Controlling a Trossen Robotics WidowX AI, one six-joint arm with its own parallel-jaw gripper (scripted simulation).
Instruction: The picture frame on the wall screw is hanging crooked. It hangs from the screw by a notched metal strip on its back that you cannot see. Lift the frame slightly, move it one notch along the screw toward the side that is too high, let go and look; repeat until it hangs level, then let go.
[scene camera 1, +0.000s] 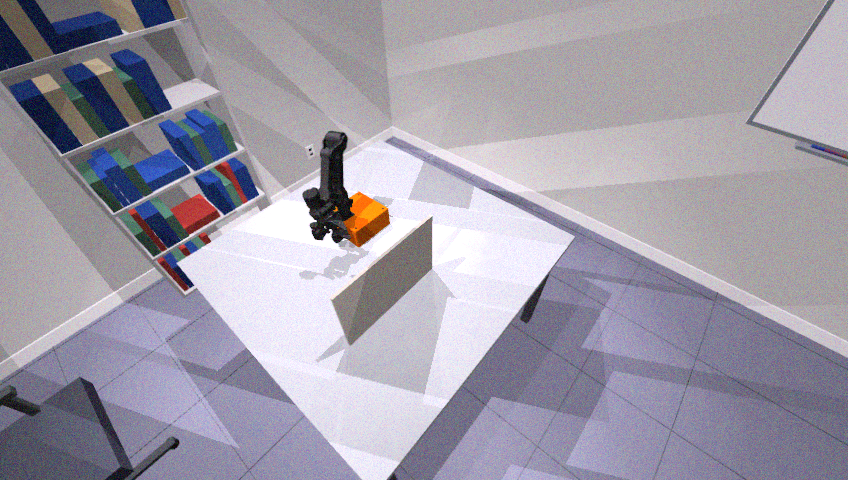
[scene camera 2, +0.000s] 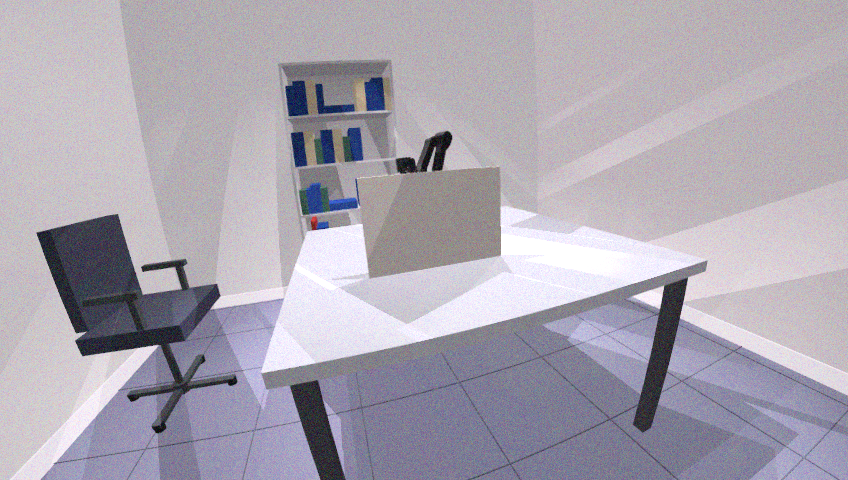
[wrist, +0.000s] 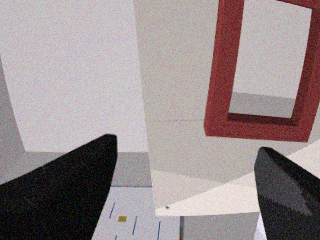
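Note:
Beige wall panel (scene camera 1: 362, 301) and (wrist: 192, 174), visible. My gripper (scene camera 1: 348, 234) and (wrist: 188, 152), visible.

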